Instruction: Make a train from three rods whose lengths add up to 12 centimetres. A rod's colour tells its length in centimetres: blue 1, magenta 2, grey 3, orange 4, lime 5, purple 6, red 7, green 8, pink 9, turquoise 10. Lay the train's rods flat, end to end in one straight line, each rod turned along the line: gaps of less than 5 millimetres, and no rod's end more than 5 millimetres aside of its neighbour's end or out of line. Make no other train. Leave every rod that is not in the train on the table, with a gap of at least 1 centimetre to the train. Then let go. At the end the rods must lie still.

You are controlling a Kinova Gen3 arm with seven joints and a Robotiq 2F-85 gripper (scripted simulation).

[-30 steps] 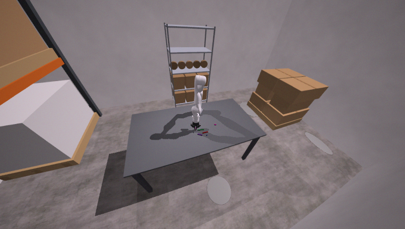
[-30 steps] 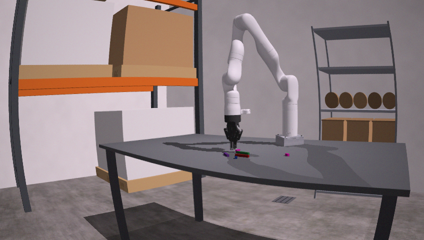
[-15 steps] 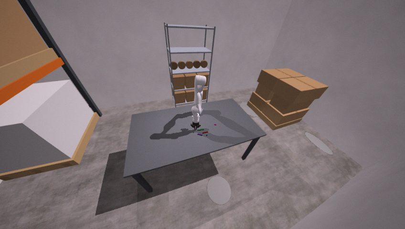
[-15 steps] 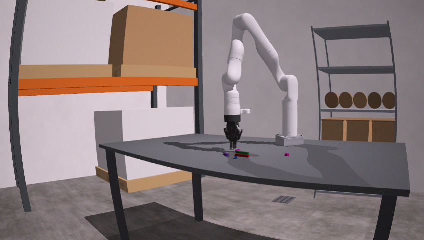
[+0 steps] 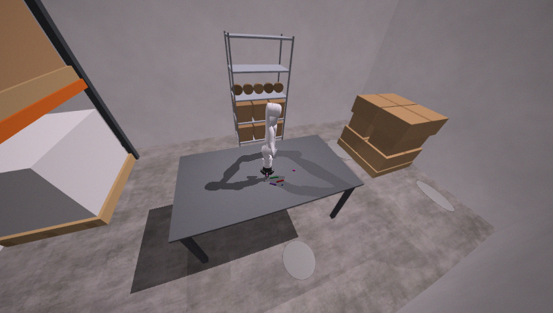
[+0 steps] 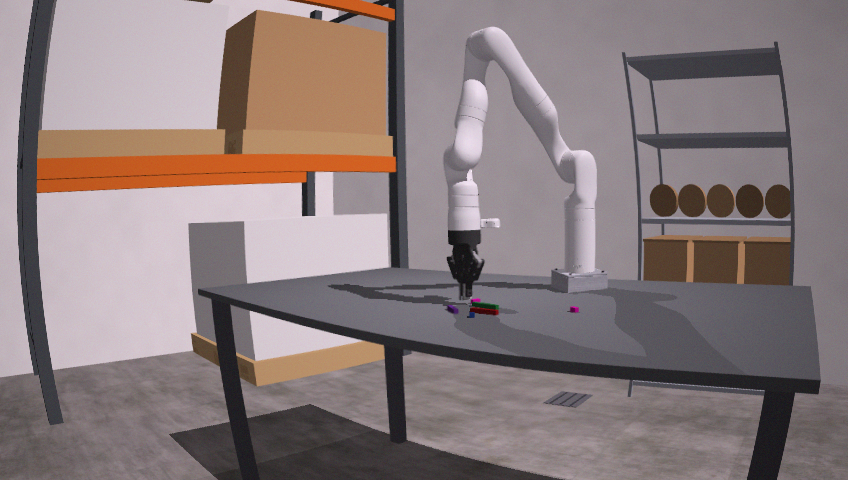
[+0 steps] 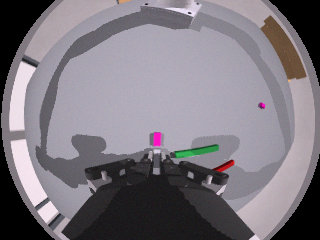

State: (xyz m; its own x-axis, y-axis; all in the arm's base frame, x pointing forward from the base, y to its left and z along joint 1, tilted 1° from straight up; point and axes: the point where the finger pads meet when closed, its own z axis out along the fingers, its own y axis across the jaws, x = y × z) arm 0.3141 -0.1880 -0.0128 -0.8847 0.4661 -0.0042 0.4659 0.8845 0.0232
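The grey rod lies 2 cm below my hand. From my hand the other things lie so: red rod: 9 cm ahead, 10 cm to the left, 3 cm below; purple rod: 9 cm ahead, 2 cm to the left, 3 cm below; green rod: 3 cm ahead, 7 cm to the left, 3 cm below.
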